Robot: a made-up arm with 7 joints. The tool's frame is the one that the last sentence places.
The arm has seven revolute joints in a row. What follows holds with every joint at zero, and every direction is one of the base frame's.
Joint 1 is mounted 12.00 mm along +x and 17.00 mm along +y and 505.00 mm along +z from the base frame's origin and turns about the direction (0.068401, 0.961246, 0.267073).
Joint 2 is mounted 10.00 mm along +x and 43.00 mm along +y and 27.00 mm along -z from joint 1 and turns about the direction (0.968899, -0.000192, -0.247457).
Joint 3 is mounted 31.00 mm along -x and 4.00 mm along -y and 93.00 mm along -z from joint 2 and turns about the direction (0.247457, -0.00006, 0.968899).
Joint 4 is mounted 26.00 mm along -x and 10.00 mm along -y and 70.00 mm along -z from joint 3 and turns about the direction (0.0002, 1, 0.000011).
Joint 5 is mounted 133.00 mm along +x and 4.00 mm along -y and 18.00 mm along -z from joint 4 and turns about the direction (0.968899, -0.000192, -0.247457).
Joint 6 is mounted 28.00 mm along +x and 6.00 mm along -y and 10.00 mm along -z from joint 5 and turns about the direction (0.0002, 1, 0.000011).
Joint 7 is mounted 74.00 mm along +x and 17.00 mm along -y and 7.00 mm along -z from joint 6 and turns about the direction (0.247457, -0.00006, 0.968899).
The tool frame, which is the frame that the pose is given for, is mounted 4.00 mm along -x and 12.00 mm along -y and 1.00 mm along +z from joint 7; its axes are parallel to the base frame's.
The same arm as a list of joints. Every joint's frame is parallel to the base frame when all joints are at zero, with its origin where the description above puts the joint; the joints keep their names.
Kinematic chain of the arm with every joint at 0, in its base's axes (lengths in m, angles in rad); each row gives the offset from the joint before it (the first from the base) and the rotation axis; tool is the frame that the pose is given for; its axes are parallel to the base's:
joint 1: xyz 0.0120 0.0170 0.5050 axis 0.068403 0.961235 0.26711
joint 2: xyz 0.0100 0.0430 -0.0270 axis 0.968889 -0.0002 -0.247497
joint 3: xyz -0.0310 -0.0040 -0.0930 axis 0.247497 -0.0001 0.968889
joint 4: xyz -0.0260 -0.0100 -0.0700 axis 0.0002 1 0
joint 5: xyz 0.1330 -0.0040 -0.0180 axis 0.968889 -0.0002 -0.247497
joint 6: xyz 0.0280 -0.0060 -0.0100 axis 0.0002 1 0
joint 7: xyz 0.0740 -0.0170 -0.0070 axis 0.247497 -0.0001 0.968889
tool: xyz -0.0040 -0.0120 0.0010

